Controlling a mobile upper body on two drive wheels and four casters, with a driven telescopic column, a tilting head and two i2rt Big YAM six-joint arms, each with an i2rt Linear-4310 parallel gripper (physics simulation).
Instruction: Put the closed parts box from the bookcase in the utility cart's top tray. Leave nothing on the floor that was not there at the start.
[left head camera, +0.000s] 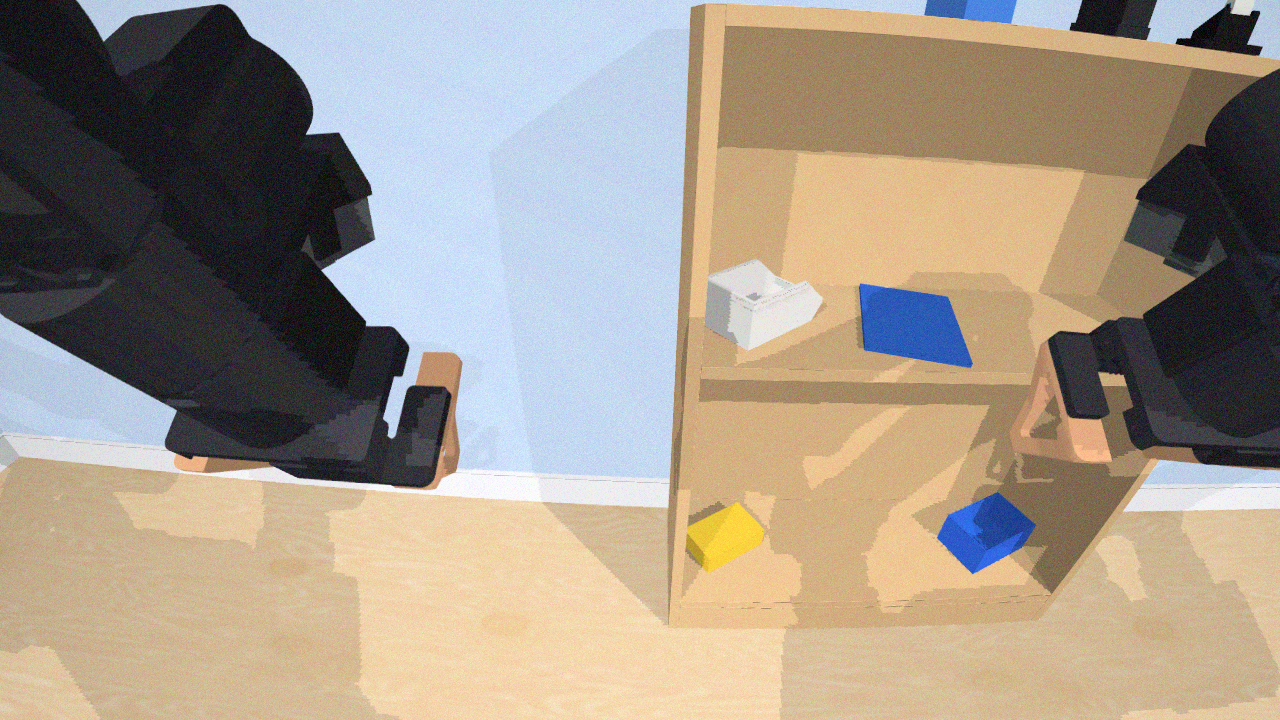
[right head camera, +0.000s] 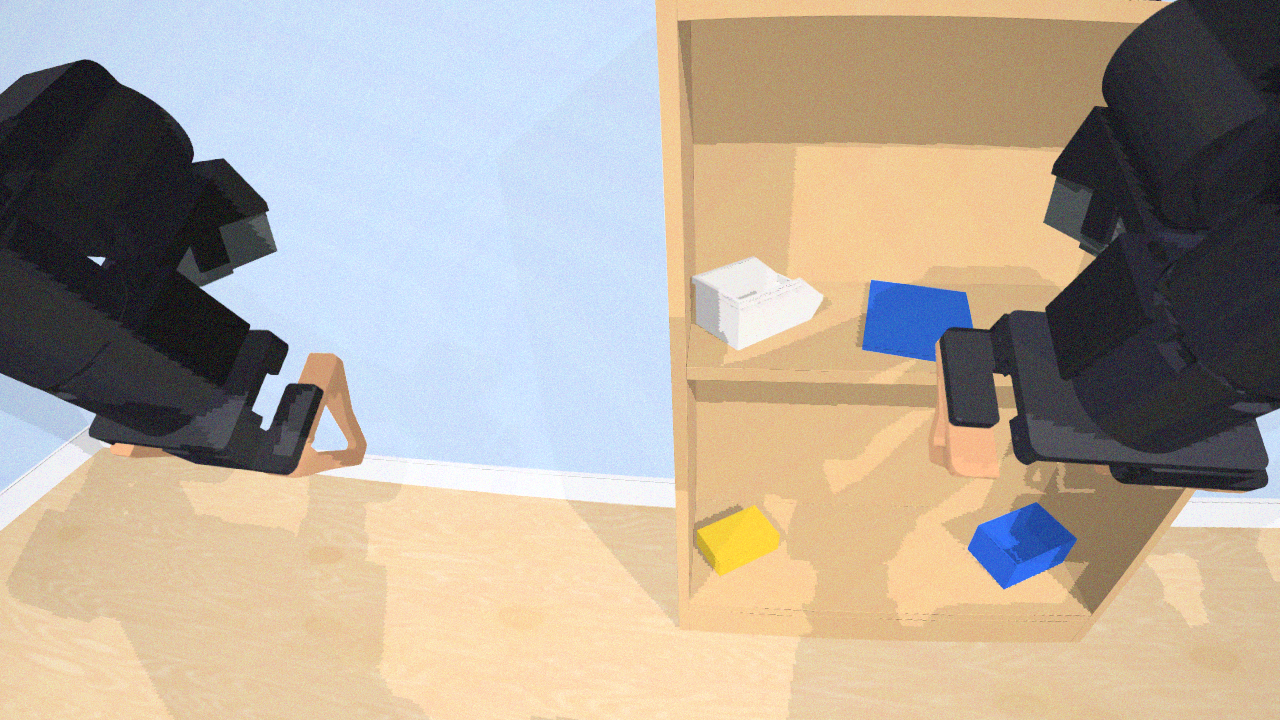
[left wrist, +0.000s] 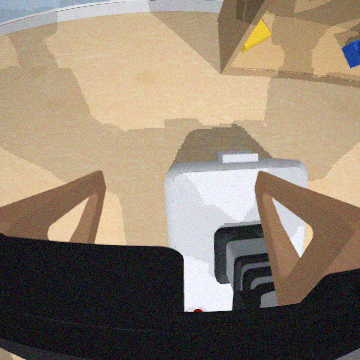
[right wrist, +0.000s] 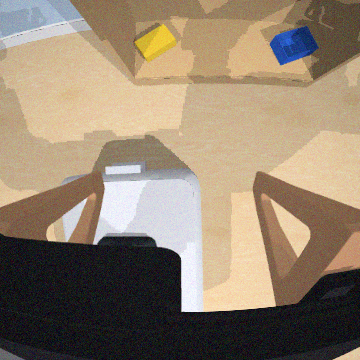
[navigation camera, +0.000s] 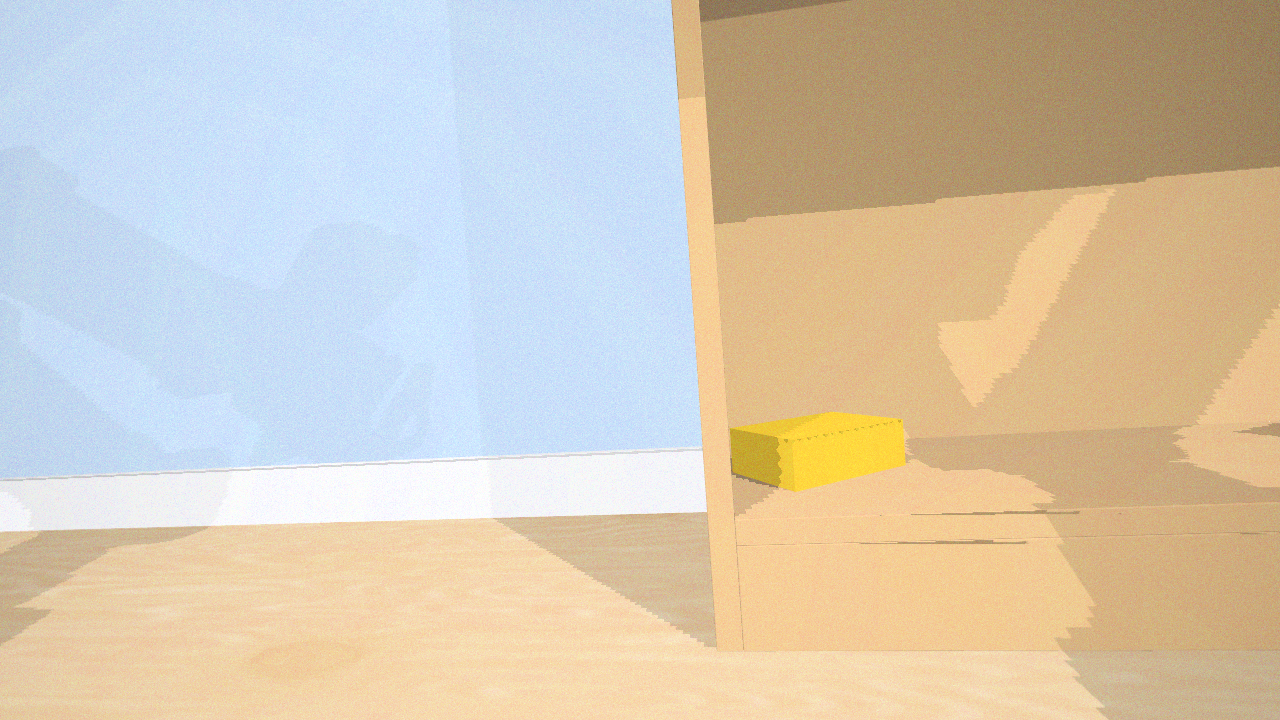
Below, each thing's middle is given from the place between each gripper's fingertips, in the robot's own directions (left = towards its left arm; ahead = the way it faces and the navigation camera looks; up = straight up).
I see the white box (right head camera: 742, 303) 48 cm ahead of my left hand, 34 cm to the right of it and 14 cm below it. The rest, counted from my left hand: flat blue slab (left head camera: 923, 326): 48 cm ahead, 57 cm to the right, 18 cm below; then yellow box (navigation camera: 800, 453): 50 cm ahead, 33 cm to the right, 70 cm below.
I see my right gripper 48 cm short of the white box, 10 cm to the right of it and 15 cm above it. Round my right hand: flat blue slab: 48 cm ahead, 14 cm to the right, 18 cm below; yellow box: 49 cm ahead, 11 cm to the left, 71 cm below.
